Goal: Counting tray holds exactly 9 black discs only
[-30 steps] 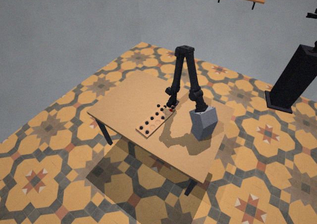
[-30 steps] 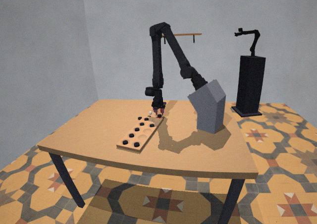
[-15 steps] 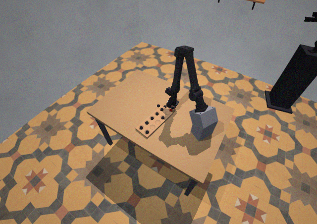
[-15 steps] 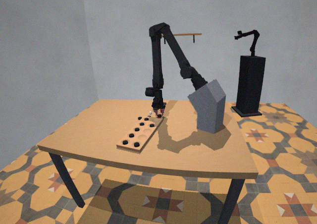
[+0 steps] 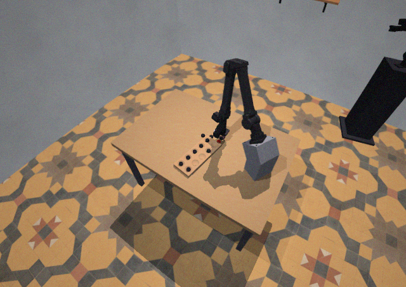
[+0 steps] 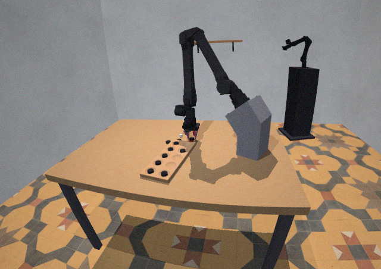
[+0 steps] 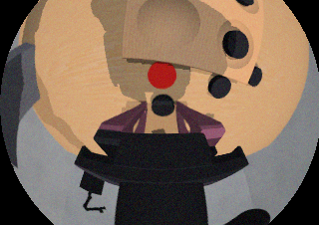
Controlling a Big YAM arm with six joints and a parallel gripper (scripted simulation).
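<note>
My gripper is now 1 cm short of the red disc, 4 cm to the right of it and 1 cm above it. The rest, counted from my hand: small white piece 7 cm ahead, 6 cm to the right; blue disc 3 cm ahead, 10 cm to the right, 1 cm below; red cube 2 cm behind, 9 cm to the right.
</note>
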